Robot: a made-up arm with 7 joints. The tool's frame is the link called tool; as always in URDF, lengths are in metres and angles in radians. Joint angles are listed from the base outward.
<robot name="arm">
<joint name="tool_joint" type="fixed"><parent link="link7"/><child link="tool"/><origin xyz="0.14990 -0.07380 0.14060" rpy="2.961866 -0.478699 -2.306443"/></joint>
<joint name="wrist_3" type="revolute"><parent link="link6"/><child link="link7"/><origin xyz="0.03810 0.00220 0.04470" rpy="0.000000 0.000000 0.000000"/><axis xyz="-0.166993 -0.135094 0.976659"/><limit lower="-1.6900" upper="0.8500"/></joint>
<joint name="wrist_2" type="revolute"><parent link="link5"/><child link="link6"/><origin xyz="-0.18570 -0.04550 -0.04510" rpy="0.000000 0.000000 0.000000"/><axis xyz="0 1 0"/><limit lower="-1.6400" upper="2.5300"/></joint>
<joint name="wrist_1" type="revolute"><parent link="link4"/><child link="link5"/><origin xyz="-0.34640 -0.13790 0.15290" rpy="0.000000 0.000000 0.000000"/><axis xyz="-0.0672 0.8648 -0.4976"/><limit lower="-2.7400" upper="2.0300"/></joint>
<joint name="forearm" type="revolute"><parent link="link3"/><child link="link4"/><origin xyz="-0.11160 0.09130 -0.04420" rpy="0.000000 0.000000 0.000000"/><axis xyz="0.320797 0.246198 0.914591"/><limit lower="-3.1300" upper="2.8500"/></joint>
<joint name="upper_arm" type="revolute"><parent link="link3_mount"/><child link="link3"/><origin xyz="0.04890 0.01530 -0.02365" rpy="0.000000 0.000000 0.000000"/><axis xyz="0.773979 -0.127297 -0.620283"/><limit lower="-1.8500" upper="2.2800"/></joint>
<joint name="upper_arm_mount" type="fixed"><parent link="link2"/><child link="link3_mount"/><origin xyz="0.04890 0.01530 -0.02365" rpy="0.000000 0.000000 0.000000"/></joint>
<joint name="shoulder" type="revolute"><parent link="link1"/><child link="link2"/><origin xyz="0.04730 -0.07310 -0.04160" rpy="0.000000 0.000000 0.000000"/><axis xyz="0 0 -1"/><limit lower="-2.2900" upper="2.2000"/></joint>
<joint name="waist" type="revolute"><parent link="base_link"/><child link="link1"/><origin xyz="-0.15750 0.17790 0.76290" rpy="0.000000 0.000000 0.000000"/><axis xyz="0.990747 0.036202 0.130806"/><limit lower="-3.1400" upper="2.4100"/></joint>
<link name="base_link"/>
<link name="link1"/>
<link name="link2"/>
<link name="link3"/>
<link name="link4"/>
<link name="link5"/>
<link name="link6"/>
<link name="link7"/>
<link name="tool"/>
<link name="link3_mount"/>
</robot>
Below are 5 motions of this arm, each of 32 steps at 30 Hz.
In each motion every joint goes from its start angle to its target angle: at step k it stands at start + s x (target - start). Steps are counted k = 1, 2, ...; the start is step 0. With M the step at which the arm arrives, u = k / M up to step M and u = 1 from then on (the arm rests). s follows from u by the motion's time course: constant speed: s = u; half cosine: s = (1 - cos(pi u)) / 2; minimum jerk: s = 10 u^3 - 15 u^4 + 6 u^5.
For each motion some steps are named. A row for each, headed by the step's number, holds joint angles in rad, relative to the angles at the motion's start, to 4 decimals.
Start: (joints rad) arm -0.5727 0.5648 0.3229 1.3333 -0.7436 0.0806 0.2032
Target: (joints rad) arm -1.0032 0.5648 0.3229 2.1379 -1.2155 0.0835 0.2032
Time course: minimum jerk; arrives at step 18
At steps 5, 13, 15, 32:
5: -0.0581 0.0000 0.0000 0.1086 -0.0637 0.0004 0.0000
13: -0.3724 0.0000 0.0000 0.6960 -0.4082 0.0025 0.0000
15: -0.4152 0.0000 0.0000 0.7760 -0.4552 0.0028 0.0000
32: -0.4305 0.0000 0.0000 0.8046 -0.4719 0.0029 0.0000

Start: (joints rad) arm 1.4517 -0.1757 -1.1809 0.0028 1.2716 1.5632 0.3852
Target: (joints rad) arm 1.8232 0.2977 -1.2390 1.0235 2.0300 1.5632 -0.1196
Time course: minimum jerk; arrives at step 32
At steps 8, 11, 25, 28, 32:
8: 0.0385 0.0490 -0.0060 0.1057 0.0785 0.0000 -0.0523
11: 0.0838 0.1068 -0.0131 0.2302 0.1711 0.0000 -0.1139
25: 0.3443 0.4387 -0.0538 0.9458 0.7028 0.0000 -0.4678
28: 0.3655 0.4658 -0.0572 1.0043 0.7462 0.0000 -0.4967
32: 0.3715 0.4734 -0.0581 1.0207 0.7584 0.0000 -0.5048

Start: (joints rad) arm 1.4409 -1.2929 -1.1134 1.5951 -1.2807 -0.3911 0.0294
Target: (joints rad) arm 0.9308 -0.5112 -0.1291 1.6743 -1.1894 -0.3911 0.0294
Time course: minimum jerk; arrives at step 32
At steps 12, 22, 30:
12: -0.1404 0.2151 0.2709 0.0218 0.0251 0.0000 0.0000
22: -0.4183 0.6410 0.8071 0.0649 0.0749 0.0000 0.0000
30: -0.5090 0.7800 0.9821 0.0790 0.0911 0.0000 0.0000

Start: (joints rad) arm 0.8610 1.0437 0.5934 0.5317 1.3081 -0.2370 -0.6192
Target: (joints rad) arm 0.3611 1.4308 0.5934 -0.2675 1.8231 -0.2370 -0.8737
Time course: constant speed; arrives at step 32
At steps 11, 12, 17, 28, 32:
11: -0.1718 0.1331 0.0000 -0.2747 0.1770 0.0000 -0.0875
12: -0.1875 0.1452 0.0000 -0.2997 0.1931 0.0000 -0.0954
17: -0.2656 0.2056 0.0000 -0.4246 0.2736 0.0000 -0.1352
28: -0.4374 0.3387 0.0000 -0.6993 0.4506 0.0000 -0.2227
32: -0.4999 0.3871 0.0000 -0.7992 0.5150 0.0000 -0.2545

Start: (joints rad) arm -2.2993 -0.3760 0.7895 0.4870 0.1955 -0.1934 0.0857
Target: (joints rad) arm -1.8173 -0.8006 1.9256 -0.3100 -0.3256 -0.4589 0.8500
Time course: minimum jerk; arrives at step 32
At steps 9, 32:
9: 0.0671 -0.0591 0.1581 -0.1109 -0.0725 -0.0370 0.1064
32: 0.4820 -0.4246 1.1361 -0.7970 -0.5211 -0.2655 0.7643

